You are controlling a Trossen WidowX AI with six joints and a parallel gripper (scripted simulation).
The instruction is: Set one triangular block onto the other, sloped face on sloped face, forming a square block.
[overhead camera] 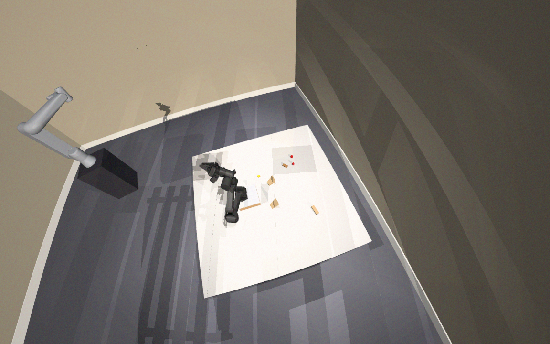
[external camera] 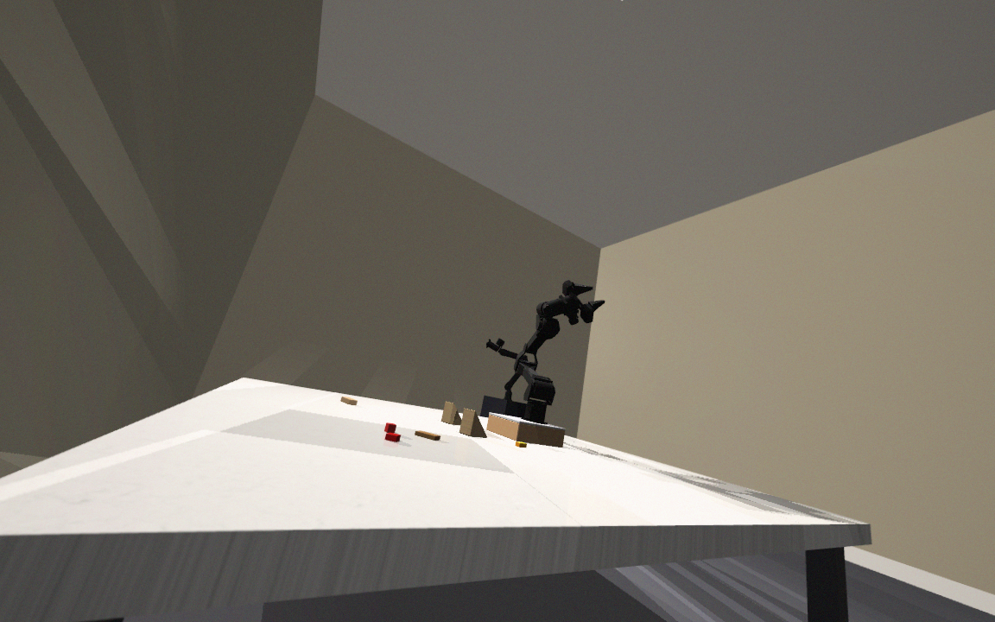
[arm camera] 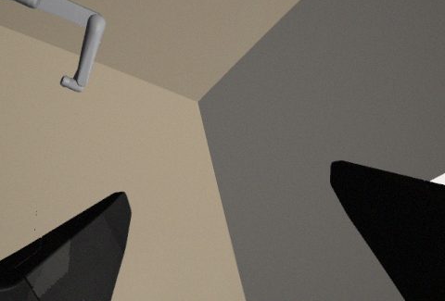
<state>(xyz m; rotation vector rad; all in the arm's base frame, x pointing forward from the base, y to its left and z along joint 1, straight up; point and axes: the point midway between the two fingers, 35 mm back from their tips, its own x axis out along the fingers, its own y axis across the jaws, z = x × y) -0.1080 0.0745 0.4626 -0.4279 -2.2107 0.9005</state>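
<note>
Right now my gripper tip is 34 cm short of the orange bit, 5 cm to the right of it and 53 cm above it.
</note>
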